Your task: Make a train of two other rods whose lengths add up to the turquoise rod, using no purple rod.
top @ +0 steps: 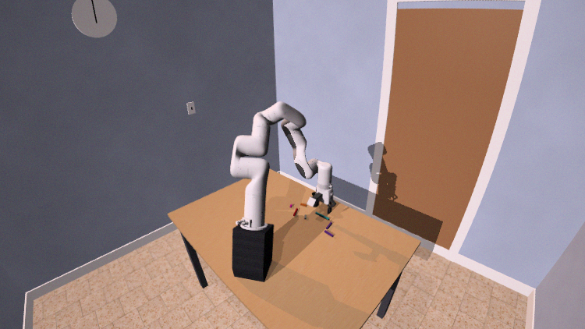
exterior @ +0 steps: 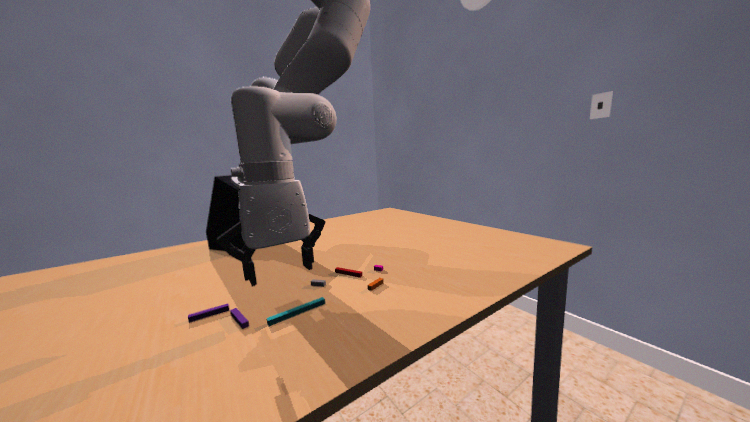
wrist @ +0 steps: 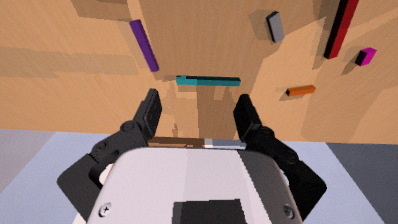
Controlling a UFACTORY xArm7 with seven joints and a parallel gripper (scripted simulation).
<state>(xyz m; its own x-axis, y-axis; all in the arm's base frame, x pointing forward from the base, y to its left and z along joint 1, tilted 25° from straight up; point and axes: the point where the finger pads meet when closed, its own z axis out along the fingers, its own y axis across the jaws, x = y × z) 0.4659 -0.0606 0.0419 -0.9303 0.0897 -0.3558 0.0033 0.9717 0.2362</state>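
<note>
Right now the grey rod is 6 cm behind my hand, 8 cm to the left of it and 8 cm below it. The rest, counted from my hand: orange rod 2 cm ahead, 18 cm to the left, 8 cm below; then turquoise rod 2 cm ahead, 2 cm to the left, 8 cm below; then red rod 7 cm behind, 16 cm to the left, 8 cm below.
</note>
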